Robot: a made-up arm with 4 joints. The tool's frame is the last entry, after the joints.
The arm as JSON. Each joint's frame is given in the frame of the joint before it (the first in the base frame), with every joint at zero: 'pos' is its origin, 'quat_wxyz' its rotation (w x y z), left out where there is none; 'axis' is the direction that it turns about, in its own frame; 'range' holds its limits. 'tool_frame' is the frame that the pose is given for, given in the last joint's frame.
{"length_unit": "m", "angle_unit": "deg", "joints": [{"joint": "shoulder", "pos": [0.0, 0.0, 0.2], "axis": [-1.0, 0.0, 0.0], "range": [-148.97, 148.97]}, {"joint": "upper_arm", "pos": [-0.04, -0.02, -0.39], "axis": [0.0, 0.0, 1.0], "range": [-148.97, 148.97]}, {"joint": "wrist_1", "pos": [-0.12, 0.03, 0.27], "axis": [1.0, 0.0, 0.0], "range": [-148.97, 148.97]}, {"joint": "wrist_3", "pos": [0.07, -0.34, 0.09], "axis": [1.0, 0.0, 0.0], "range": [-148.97, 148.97]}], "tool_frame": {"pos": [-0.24, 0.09, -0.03]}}
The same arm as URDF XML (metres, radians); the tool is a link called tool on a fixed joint. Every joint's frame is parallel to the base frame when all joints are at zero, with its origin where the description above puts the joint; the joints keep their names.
<robot name="arm">
  <link name="base_link"/>
  <link name="link1"/>
  <link name="link2"/>
  <link name="link3"/>
  <link name="link4"/>
  <link name="tool"/>
  <joint name="shoulder" type="revolute">
    <parent link="base_link"/>
    <child link="link1"/>
    <origin xyz="0 0 0.2" rpy="0 0 0"/>
    <axis xyz="-1 0 0"/>
    <limit lower="-2.6" upper="2.6"/>
  </joint>
  <joint name="upper_arm" type="revolute">
    <parent link="link1"/>
    <child link="link2"/>
    <origin xyz="-0.04 -0.02 -0.39" rpy="0 0 0"/>
    <axis xyz="0 0 1"/>
    <limit lower="-2.6" upper="2.6"/>
  </joint>
  <joint name="wrist_1" type="revolute">
    <parent link="link2"/>
    <child link="link3"/>
    <origin xyz="-0.12 0.03 0.27" rpy="0 0 0"/>
    <axis xyz="1 0 0"/>
    <limit lower="-2.6" upper="2.6"/>
  </joint>
  <joint name="wrist_3" type="revolute">
    <parent link="link3"/>
    <child link="link4"/>
    <origin xyz="0.07 -0.34 0.09" rpy="0 0 0"/>
    <axis xyz="1 0 0"/>
    <limit lower="-2.6" upper="2.6"/>
  </joint>
  <joint name="tool_joint" type="fixed">
    <parent link="link4"/>
    <child link="tool"/>
    <origin xyz="-0.24 0.09 -0.03" rpy="0 0 0"/>
  </joint>
</robot>

